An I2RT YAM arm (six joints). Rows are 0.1 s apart.
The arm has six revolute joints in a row. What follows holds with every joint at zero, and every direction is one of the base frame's.
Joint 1 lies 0.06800 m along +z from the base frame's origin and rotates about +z.
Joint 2 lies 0.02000 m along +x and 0.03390 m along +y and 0.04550 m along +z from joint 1 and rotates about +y.
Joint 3 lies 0.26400 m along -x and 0.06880 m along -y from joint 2 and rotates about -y.
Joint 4 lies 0.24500 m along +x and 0.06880 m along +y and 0.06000 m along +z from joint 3 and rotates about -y.
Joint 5 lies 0.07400 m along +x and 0.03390 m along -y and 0.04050 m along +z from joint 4 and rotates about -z.
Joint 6 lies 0.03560 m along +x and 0.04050 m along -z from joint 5 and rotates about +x.
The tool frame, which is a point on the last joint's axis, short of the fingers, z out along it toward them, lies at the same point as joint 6; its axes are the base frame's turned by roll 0.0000, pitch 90.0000 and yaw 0.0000 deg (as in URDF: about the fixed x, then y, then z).
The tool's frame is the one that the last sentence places.
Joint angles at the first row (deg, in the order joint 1, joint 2, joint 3, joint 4, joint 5, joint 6):
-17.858 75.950 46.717 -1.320 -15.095 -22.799
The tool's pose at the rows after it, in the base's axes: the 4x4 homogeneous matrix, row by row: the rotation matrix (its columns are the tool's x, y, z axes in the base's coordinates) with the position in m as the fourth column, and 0 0 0 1 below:
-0.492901 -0.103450 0.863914 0.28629; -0.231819 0.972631 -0.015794 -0.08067; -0.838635 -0.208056 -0.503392 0.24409; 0 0 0 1
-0.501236 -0.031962 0.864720 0.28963; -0.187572 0.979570 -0.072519 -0.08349; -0.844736 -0.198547 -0.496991 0.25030; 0 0 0 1
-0.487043 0.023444 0.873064 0.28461; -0.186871 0.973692 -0.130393 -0.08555; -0.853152 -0.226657 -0.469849 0.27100; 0 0 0 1
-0.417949 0.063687 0.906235 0.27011; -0.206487 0.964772 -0.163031 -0.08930; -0.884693 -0.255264 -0.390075 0.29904; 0 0 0 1
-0.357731 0.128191 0.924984 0.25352; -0.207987 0.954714 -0.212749 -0.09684; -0.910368 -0.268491 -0.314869 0.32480; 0 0 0 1
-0.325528 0.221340 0.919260 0.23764; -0.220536 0.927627 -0.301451 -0.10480; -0.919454 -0.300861 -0.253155 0.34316; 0 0 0 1
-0.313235 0.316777 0.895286 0.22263; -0.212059 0.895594 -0.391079 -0.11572; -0.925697 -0.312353 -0.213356 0.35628; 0 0 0 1
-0.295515 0.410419 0.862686 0.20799; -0.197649 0.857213 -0.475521 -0.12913; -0.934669 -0.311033 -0.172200 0.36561; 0 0 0 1
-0.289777 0.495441 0.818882 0.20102; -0.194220 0.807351 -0.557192 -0.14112; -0.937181 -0.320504 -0.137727 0.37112; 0 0 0 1
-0.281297 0.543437 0.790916 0.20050; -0.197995 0.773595 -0.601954 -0.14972; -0.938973 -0.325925 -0.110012 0.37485; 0 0 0 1
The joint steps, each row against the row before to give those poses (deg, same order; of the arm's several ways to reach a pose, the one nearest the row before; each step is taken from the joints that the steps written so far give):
0.452 1.453 0.641 0.100 1.010 0.461
0.048 0.335 1.443 -0.247 3.204 2.791
-0.341 -2.444 2.224 -2.597 2.763 0.315
-1.645 -4.611 1.229 -0.730 -0.297 -0.456
-2.688 -3.976 1.508 -0.831 -0.198 0.375
-2.626 -3.121 0.857 -0.163 2.323 -0.459
-3.429 -2.087 0.913 -0.601 1.904 0.167
-4.243 -1.441 0.406 0.576 0.972 0.601
-2.880 0.101 0.442 1.675 2.446 -0.011
-1.454 0.990 0.634 1.957 1.575 -0.060

